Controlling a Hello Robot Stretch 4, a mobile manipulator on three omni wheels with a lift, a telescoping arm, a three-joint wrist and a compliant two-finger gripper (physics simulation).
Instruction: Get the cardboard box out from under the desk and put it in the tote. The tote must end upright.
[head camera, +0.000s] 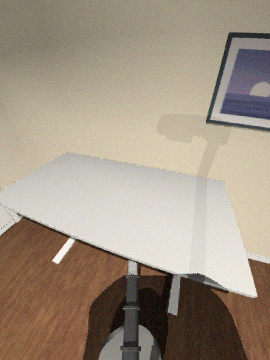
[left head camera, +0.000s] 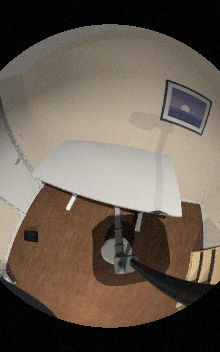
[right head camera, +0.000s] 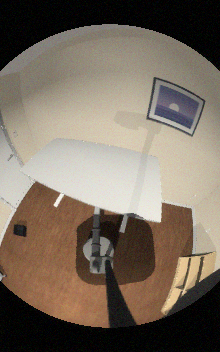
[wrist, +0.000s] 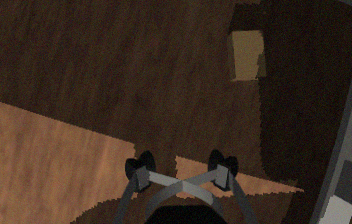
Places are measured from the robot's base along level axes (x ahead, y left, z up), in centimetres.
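Pixels of known places: gripper, between the fingertips: (wrist: 181, 163).
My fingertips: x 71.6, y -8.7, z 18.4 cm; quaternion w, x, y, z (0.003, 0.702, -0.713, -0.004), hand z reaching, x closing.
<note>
For each thing: its top centre in the pictures, then the offset to it from my fingertips. "spot": a spot on its surface instead. Level surfaces: height alone.
- cardboard box, centre of its top: (wrist: 249, 53) dx +16.2, dy -13.7, dz -16.1 cm
- white desk, height of its surface: dz +73.9 cm
- small black container, centre of its top: (left head camera: 28, 235) (right head camera: 17, 229) dx -72.6, dy +162.8, dz -11.1 cm
- white leg part, a spot on its surface: (wrist: 332, 165) spot: dx -7.4, dy -33.2, dz -19.7 cm
The cardboard box (wrist: 247, 55) is a small tan block on the shaded floor in the upper right of the wrist view, ahead and to the right of the gripper and apart from it. My gripper (wrist: 181, 163) is open, its two dark fingertips spread with floor showing between and beyond them. The white desk (head camera: 135, 210) (left head camera: 112, 172) (right head camera: 100, 172) stands against the wall; its top hides the box in the head views. A small black container (left head camera: 31, 235) (right head camera: 20, 230), which may be the tote, stands on the floor at the left.
A desk leg's white foot (head camera: 173, 295) (left head camera: 138, 221) (right head camera: 123, 223) lies right of the arm, and another foot (head camera: 64, 250) lies left. A grey and white leg part (wrist: 332, 165) edges the wrist view's right side. A wooden shelf unit (left head camera: 195, 265) stands at the right.
</note>
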